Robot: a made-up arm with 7 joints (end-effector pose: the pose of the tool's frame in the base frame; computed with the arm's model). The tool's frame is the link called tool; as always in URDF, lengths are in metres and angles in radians.
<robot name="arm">
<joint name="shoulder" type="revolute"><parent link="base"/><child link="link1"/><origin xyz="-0.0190 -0.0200 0.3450" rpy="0.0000 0.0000 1.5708"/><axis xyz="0 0 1"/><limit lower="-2.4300" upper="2.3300"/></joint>
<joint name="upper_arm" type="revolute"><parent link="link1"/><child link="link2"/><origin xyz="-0.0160 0.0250 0.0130" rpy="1.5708 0.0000 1.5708"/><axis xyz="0 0 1"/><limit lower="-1.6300" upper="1.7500"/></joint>
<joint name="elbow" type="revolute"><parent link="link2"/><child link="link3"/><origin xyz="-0.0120 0.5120 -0.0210" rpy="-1.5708 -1.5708 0.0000"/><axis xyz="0 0 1"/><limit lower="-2.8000" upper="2.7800"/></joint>
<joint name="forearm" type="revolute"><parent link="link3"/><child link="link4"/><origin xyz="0.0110 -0.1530 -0.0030" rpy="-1.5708 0.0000 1.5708"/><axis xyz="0 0 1"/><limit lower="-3.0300" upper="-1.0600"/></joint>
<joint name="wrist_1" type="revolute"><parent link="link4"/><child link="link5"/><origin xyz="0.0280 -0.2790 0.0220" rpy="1.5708 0.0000 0.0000"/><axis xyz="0 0 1"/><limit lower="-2.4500" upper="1.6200"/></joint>
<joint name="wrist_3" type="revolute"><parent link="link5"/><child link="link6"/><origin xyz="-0.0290 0.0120 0.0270" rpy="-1.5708 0.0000 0.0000"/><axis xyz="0 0 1"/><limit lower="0.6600" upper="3.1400"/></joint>
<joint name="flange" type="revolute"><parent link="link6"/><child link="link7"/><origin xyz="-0.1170 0.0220 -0.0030" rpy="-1.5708 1.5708 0.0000"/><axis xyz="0 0 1"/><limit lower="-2.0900" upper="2.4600"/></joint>
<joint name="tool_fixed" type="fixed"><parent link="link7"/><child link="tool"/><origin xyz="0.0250 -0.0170 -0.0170" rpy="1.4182 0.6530 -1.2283"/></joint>
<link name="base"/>
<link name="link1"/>
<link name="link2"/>
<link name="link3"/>
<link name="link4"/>
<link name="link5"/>
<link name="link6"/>
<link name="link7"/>
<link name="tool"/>
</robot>
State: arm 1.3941 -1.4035 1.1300 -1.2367 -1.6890 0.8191 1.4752
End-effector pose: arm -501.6 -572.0 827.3 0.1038 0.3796 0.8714 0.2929
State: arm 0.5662 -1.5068 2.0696 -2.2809 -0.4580 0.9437 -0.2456
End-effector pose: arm -413.2 128.9 226.2 0.1657 0.3214 -0.1706 -0.9166
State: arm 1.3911 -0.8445 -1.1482 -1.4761 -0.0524 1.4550 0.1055
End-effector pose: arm 472.6 -370.8 892.9 0.1825 0.1967 -0.9237 0.2735
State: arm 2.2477 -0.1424 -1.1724 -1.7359 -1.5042 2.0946 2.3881
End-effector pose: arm 318.7 469.8 874.0 0.0241 0.3940 0.9047 -0.1604
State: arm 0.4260 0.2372 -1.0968 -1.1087 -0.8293 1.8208 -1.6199
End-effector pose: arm 494.8 -325.4 1012.7 0.3169 0.3828 -0.1390 0.8566
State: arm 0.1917 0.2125 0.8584 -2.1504 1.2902 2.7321 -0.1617
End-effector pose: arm 333.5 335.9 636.7 0.3074 0.2638 -0.8951 0.1860
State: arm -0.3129 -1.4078 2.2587 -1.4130 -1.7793 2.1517 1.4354
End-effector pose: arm -529.6 551.2 84.2 0.9225 0.0533 0.2176 -0.3143
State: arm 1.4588 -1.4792 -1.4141 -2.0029 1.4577 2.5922 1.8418
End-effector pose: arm 498.9 -487.7 384.6 0.6707 0.2779 0.1225 -0.6767
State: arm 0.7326 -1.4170 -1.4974 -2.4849 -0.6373 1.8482 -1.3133
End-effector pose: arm 108.8 -518.3 401.9 0.2843 -0.3832 0.7567 -0.4470
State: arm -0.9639 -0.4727 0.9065 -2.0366 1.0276 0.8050 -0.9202
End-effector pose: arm 314.5 150.0 757.8 0.1404 0.6388 -0.7316 0.1923
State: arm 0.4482 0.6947 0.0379 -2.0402 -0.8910 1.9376 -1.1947
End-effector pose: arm 554.9 211.6 300.7 0.0170 -0.8284 -0.0578 -0.5569
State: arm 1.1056 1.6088 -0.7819 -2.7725 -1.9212 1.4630 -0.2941
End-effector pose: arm 308.5 -53.8 146.9 0.2096 0.4703 0.8184 0.2551
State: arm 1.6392 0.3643 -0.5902 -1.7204 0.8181 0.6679 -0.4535
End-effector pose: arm 201.3 556.5 582.0 0.3468 0.8559 -0.1838 0.3367
